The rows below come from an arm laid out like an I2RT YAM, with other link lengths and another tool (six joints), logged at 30 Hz.
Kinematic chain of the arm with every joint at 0, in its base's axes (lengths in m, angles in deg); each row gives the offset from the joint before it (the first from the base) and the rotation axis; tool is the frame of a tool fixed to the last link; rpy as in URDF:
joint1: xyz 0 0 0.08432 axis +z
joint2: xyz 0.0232 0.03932 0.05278 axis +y
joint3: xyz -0.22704 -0.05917 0 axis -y
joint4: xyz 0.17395 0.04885 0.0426 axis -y
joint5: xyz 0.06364 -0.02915 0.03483 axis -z
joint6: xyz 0.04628 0 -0.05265 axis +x
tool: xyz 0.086 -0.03 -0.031 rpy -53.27 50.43 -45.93
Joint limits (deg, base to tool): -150..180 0..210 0..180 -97..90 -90..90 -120..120
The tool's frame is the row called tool.
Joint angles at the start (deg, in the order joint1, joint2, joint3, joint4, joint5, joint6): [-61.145, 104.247, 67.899, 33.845, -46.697, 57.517]
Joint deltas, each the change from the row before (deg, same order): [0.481, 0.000, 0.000, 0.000, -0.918, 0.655]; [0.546, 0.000, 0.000, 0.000, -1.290, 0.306]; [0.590, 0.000, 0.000, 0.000, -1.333, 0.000]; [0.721, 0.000, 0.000, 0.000, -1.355, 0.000]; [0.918, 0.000, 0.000, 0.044, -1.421, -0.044]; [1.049, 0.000, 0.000, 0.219, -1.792, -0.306]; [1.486, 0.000, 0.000, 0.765, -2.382, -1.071]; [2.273, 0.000, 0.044, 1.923, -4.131, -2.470]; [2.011, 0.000, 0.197, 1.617, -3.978, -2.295]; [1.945, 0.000, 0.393, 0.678, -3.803, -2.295]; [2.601, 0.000, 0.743, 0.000, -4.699, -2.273]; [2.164, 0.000, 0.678, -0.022, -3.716, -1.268]
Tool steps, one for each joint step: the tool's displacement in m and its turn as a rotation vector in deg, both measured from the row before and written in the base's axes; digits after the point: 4 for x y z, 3 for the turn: [0.0029, 0.0049, 0.0002, 0.656, -0.190, 1.379]; [0.0031, 0.0059, 0.0002, 0.327, -0.113, 1.826]; [0.0032, 0.0060, 0.0001, 0.029, -0.050, 1.922]; [0.0036, 0.0068, 0.0001, 0.030, -0.051, 2.075]; [0.0043, 0.0079, 0.0002, -0.049, -0.071, 2.339]; [0.0047, 0.0092, 0.0006, -0.450, -0.162, 2.847]; [0.0064, 0.0119, 0.0016, -1.663, -0.489, 3.886]; [0.0090, 0.0182, 0.0040, -4.037, -1.395, 6.414]; [0.0068, 0.0168, 0.0039, -3.742, -1.485, 5.962]; [0.0052, 0.0165, 0.0027, -3.136, -1.218, 5.698]; [0.0051, 0.0220, 0.0028, -2.840, -1.184, 7.242]; [0.0029, 0.0181, 0.0025, -1.765, -0.894, 5.844]
